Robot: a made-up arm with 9 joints.
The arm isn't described. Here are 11 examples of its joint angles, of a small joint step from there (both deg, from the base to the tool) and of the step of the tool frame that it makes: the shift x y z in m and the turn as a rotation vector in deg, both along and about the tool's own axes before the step.
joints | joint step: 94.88 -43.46 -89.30 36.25 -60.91 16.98 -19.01 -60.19 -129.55 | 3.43 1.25 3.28 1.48 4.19 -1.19 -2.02 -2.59 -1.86
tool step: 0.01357 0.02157 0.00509 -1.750 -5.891 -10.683
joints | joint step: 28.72 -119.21 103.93 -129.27 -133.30 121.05 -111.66 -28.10 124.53 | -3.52 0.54 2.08 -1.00 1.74 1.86 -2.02 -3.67 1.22
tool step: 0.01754 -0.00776 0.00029 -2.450 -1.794 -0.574
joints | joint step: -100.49 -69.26 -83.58 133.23 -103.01 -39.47 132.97 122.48 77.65 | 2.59 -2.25 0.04 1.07 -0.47 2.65 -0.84 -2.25 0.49
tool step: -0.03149 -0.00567 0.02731 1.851 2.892 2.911
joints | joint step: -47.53 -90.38 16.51 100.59 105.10 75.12 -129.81 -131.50 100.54 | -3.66 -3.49 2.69 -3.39 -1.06 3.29 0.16 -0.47 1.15
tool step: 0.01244 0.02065 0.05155 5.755 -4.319 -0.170
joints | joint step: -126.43 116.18 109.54 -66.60 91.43 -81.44 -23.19 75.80 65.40 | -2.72 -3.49 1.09 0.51 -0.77 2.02 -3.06 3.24 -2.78
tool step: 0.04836 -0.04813 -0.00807 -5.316 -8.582 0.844
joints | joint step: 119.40 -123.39 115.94 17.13 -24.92 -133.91 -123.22 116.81 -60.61 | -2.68 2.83 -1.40 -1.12 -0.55 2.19 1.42 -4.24 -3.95
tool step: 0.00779 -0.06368 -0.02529 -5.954 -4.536 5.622
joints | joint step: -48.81 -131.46 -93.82 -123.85 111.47 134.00 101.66 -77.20 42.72 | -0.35 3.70 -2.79 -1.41 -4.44 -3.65 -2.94 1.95 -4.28
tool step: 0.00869 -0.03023 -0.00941 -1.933 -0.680 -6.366
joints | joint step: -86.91 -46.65 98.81 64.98 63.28 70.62 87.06 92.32 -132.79 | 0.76 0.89 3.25 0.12 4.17 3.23 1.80 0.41 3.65
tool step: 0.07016 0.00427 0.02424 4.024 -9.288 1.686
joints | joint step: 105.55 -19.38 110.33 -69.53 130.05 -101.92 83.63 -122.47 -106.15 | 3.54 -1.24 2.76 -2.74 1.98 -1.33 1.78 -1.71 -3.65
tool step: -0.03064 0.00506 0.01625 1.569 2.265 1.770
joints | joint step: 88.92 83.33 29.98 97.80 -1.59 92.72 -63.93 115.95 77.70 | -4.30 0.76 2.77 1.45 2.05 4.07 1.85 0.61 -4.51
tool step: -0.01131 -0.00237 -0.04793 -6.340 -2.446 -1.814
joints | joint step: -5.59 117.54 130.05 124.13 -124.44 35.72 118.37 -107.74 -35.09 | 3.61 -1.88 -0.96 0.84 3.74 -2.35 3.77 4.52 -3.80
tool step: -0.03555 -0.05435 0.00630 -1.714 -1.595 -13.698
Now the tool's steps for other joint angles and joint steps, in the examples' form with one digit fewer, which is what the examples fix.
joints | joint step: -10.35 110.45 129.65 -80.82 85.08 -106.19 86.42 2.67 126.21 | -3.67 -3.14 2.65 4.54 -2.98 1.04 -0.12 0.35 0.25
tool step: -0.0576 0.0713 0.0183 4.72 2.99 8.23
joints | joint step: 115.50 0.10 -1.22 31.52 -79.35 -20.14 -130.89 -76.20 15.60 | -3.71 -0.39 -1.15 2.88 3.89 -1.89 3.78 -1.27 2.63
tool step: 0.0043 0.0166 0.0632 4.28 -5.53 1.90
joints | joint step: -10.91 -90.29 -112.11 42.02 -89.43 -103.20 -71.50 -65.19 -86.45 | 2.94 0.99 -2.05 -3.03 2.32 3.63 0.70 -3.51 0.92
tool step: -0.0224 0.0151 -0.0673 -0.29 3.35 0.69
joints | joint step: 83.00 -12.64 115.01 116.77 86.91 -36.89 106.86 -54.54 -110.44 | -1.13 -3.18 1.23 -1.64 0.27 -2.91 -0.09 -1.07 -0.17
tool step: -0.0053 -0.0142 -0.0046 -1.26 0.42 1.90
